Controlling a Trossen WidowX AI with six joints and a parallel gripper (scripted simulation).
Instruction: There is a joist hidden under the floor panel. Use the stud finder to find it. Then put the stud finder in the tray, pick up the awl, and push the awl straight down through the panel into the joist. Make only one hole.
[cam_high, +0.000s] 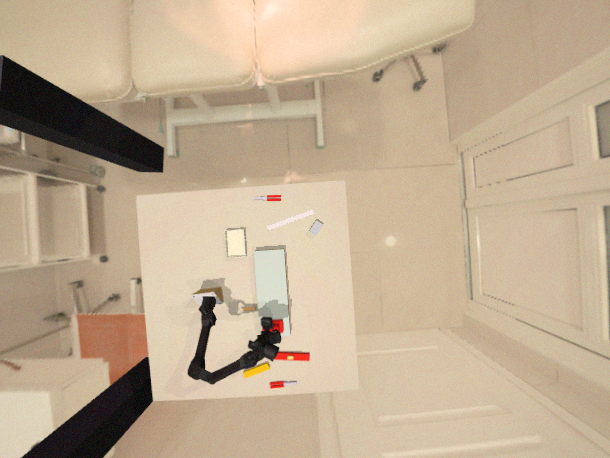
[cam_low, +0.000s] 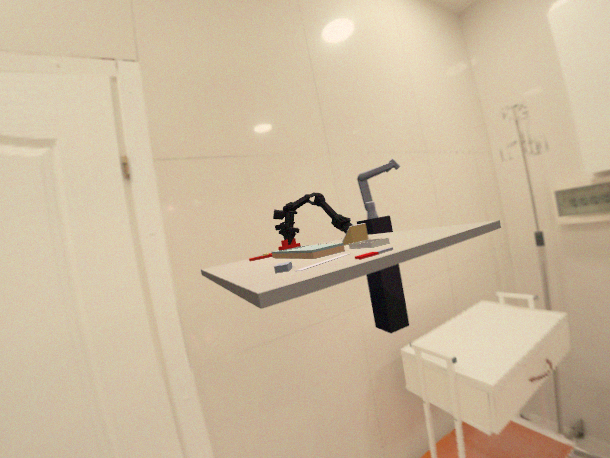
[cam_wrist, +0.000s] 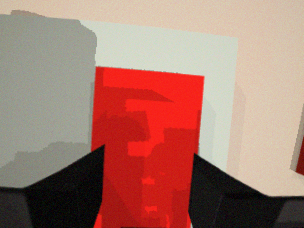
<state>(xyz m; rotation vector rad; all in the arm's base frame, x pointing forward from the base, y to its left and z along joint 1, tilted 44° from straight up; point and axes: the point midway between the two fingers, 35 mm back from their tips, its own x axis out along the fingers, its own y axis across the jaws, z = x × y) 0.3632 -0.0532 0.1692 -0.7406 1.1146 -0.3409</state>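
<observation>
My gripper tip is 26 cm past the cream tray, 48 cm to the right of it and 5 cm above it. Also, from my gripper tip: stud finder 2 cm behind, 2 cm above; awl 20 cm behind, 8 cm to the left, 6 cm below; red level 10 cm ahead, 20 cm to the right, 5 cm below.
</observation>
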